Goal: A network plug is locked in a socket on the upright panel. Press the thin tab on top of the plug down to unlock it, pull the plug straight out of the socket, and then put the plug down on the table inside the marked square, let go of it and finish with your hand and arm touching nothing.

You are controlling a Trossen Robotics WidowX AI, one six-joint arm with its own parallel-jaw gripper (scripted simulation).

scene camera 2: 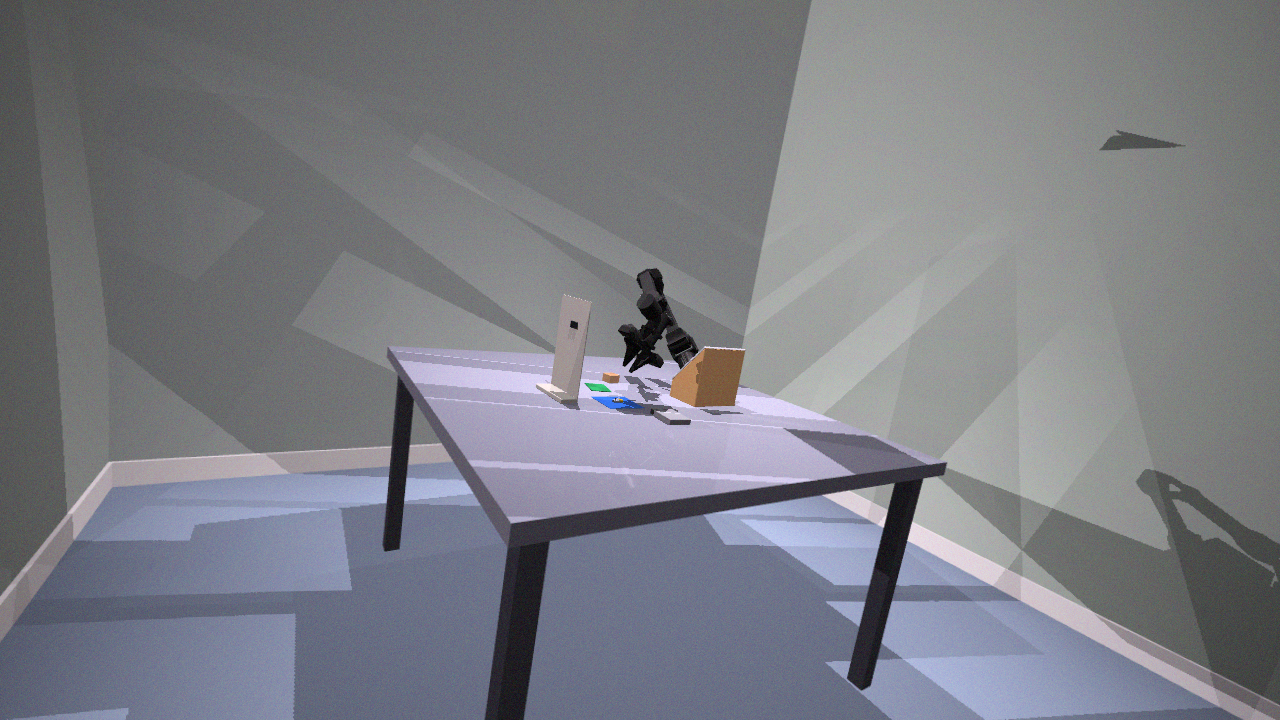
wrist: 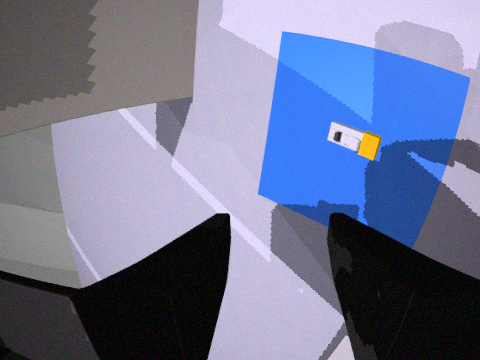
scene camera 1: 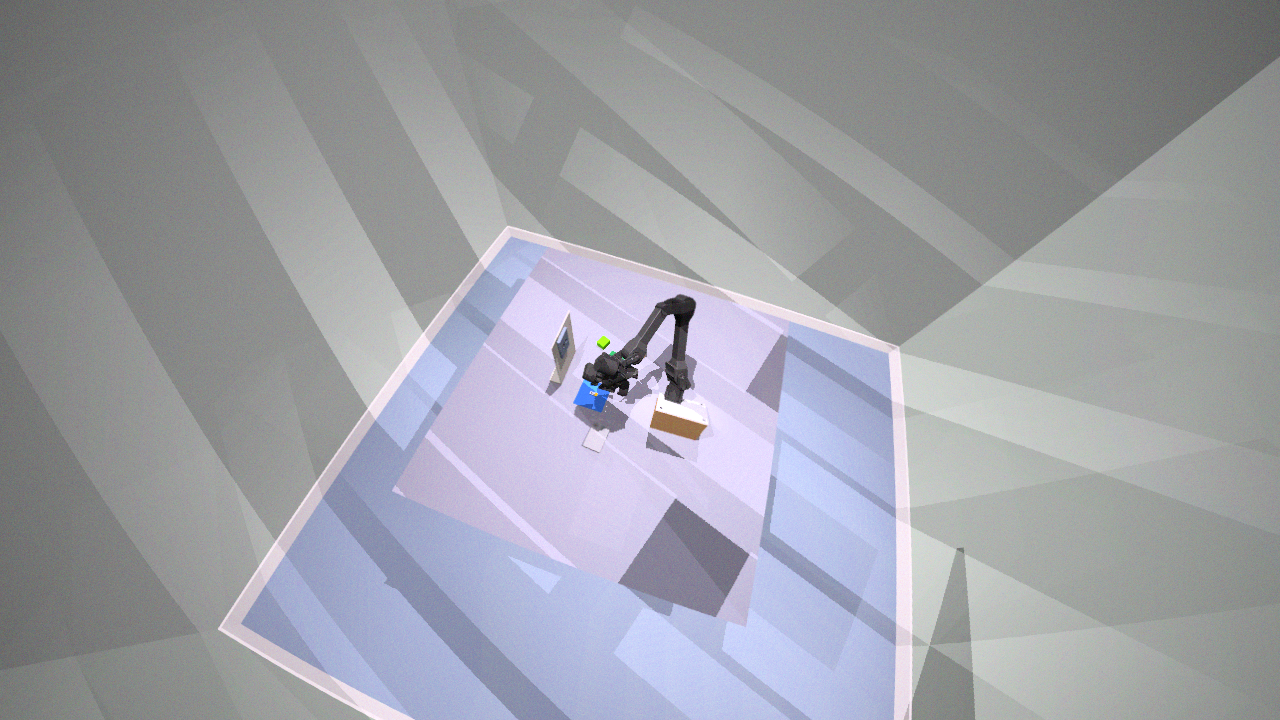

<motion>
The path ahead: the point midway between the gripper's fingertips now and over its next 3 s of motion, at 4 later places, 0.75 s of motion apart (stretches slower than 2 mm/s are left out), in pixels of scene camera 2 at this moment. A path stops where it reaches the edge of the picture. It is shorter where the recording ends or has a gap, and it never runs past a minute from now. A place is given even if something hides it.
My gripper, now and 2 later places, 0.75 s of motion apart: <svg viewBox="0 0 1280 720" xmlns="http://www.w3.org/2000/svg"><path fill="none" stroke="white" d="M626 369L628 357L632 336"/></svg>
</motion>
